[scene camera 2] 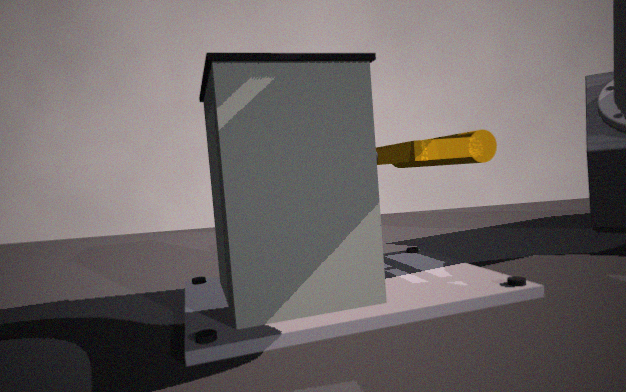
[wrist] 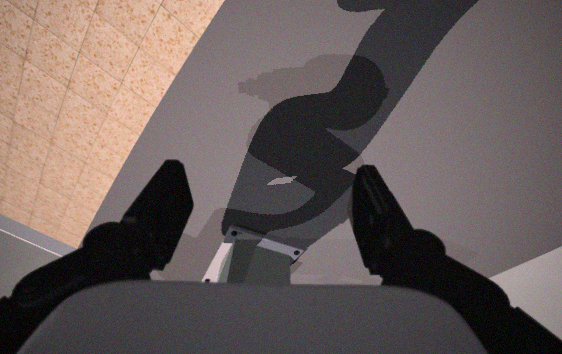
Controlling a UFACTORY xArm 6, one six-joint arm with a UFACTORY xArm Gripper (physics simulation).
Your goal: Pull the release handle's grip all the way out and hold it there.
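Observation:
The release handle's yellow grip (scene camera 2: 450, 149) sticks out from the right side of a grey-green housing (scene camera 2: 300, 175) (wrist: 267, 265) with a black top edge, in the scene view. The grip is a thick bar with a round end, on a narrower yellow stem that meets the housing. The grip does not show in the wrist view. My gripper (wrist: 270, 185) is wide open and empty. In the wrist view the housing shows low between the fingers, partly hidden by the gripper body, and it looks some distance beyond the fingertips. The gripper does not show in the scene view.
The housing stands on a pale base plate (scene camera 2: 425, 295) (wrist: 280, 246) with black bolts at its corners. A dark arm base (scene camera 2: 607, 185) stands at the right edge of the scene view. Arm shadows cross the table (wrist: 475, 150). Tiled floor (wrist: 100, 75) lies beyond the table edge.

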